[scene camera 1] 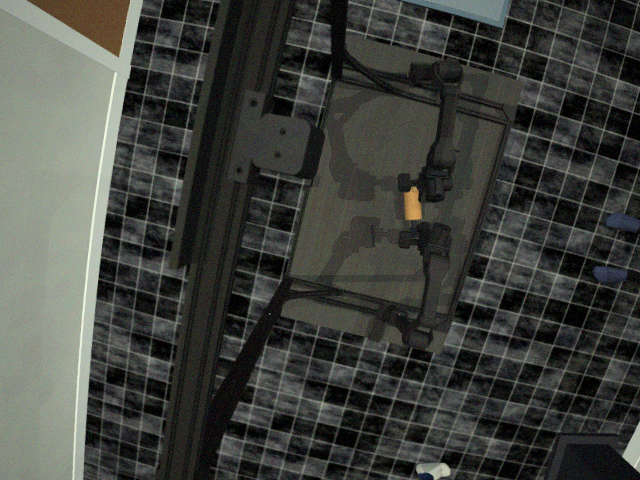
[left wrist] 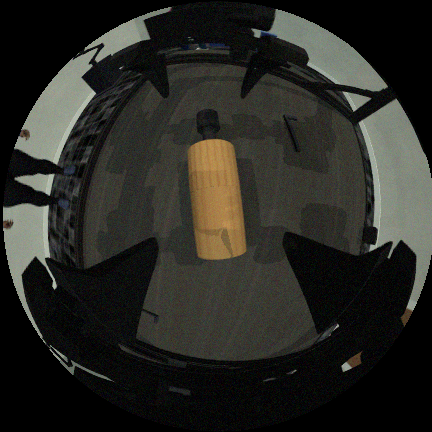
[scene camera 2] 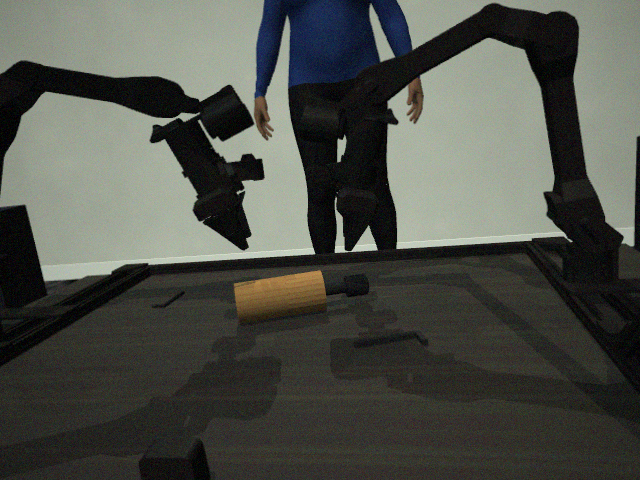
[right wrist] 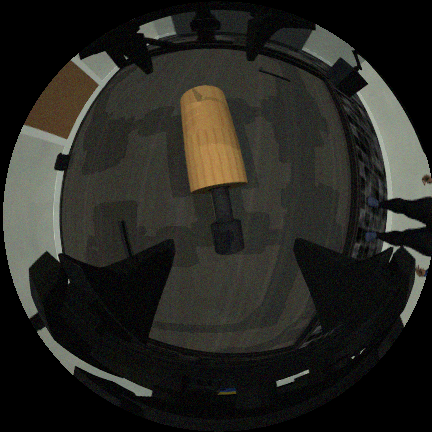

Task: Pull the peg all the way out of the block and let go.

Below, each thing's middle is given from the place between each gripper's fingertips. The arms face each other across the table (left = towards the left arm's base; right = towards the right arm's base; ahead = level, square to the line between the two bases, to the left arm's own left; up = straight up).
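Dark peg (scene camera 2: 354, 285): 3 cm to the left of my right hand, 1 cm behind it and 7 cm below it. Wooden block (scene camera 2: 301, 293), counted from my right hand as well: 2 cm behind, 12 cm to the left, 7 cm below.
Counted from my left hand, the wooden block is 10 cm below, 4 cm to the right and 1 cm ahead; the dark peg is 13 cm to the right, 10 cm below and 2 cm ahead.
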